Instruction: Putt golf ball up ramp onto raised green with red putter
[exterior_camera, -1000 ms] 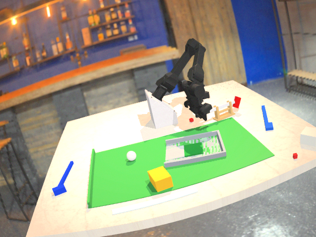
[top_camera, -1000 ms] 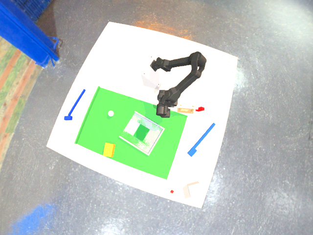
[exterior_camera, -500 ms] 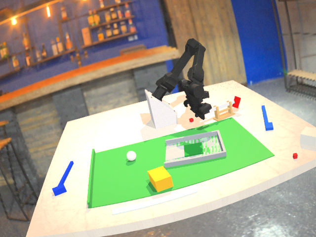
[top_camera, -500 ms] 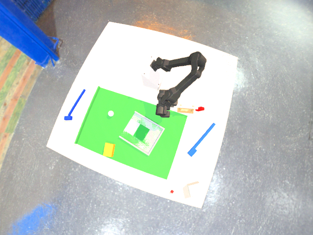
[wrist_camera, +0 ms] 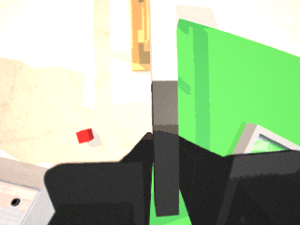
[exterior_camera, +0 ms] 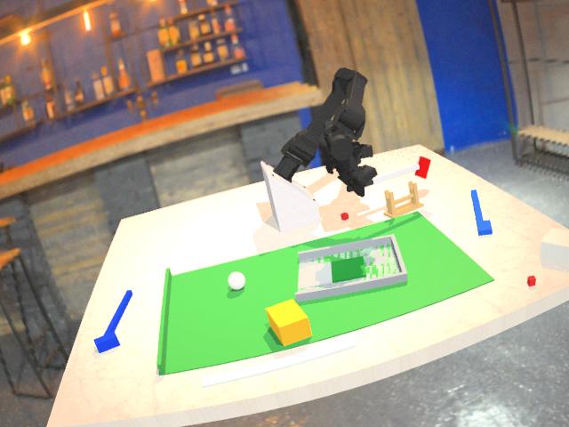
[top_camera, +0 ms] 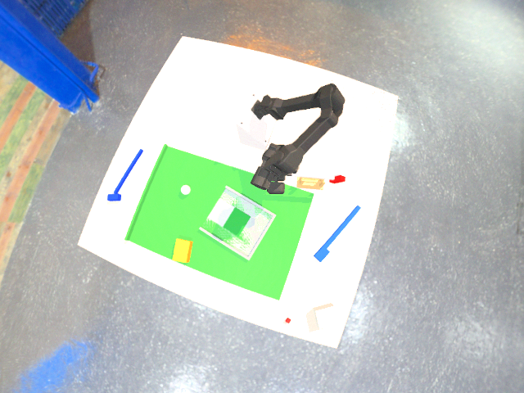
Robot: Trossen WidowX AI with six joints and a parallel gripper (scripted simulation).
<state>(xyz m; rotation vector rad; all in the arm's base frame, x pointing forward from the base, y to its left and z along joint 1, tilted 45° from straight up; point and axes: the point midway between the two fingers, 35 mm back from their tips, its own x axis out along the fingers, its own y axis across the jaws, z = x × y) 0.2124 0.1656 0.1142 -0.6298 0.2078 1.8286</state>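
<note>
My gripper tip is 40 mm past the red putter, 100 mm to the right of it and 30 mm below it. Round my gripper tip: white golf ball (220 mm ahead, 350 mm to the right, 60 mm below); green mat (270 mm ahead, 180 mm to the right, 90 mm below); small wooden rack (50 mm behind, 130 mm to the left, 60 mm below).
</note>
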